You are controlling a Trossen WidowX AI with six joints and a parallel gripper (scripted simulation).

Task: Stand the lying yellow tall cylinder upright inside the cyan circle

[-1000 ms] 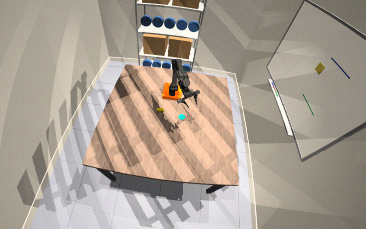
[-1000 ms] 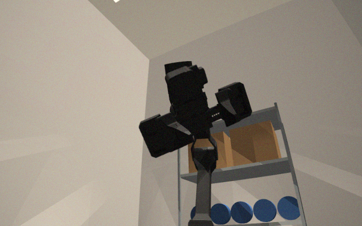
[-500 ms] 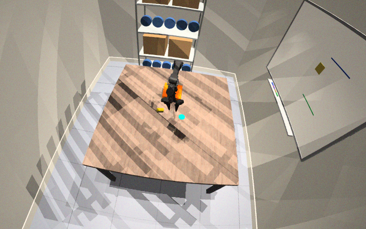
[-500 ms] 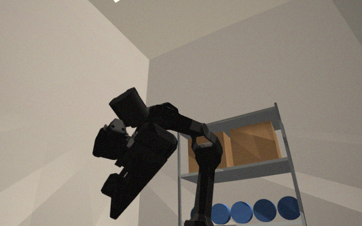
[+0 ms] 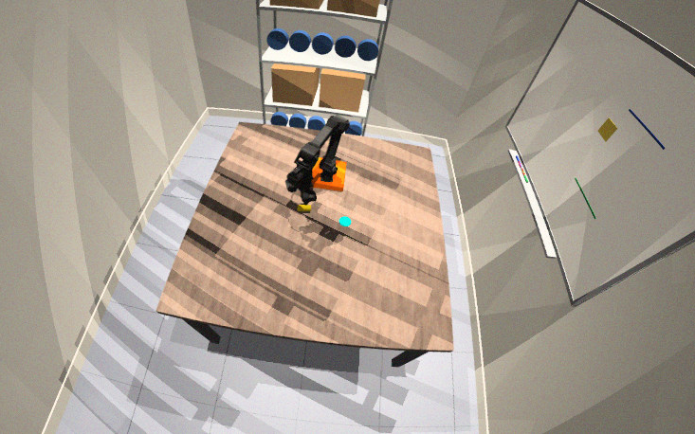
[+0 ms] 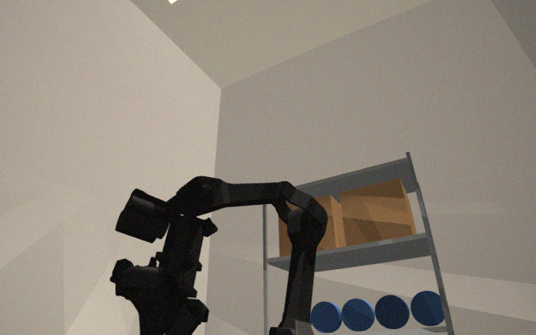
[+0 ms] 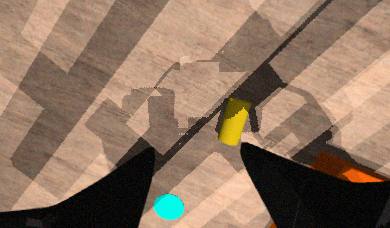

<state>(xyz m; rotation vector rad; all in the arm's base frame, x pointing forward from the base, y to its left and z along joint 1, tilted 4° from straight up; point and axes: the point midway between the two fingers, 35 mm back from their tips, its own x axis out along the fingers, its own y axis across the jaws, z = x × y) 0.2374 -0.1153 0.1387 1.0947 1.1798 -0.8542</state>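
Right now the yellow cylinder is 13 cm below my gripper tip and 5 cm behind it. From my gripper tip the other things lie so: cyan circle (21 cm to the left, 14 cm below, 1 cm ahead).
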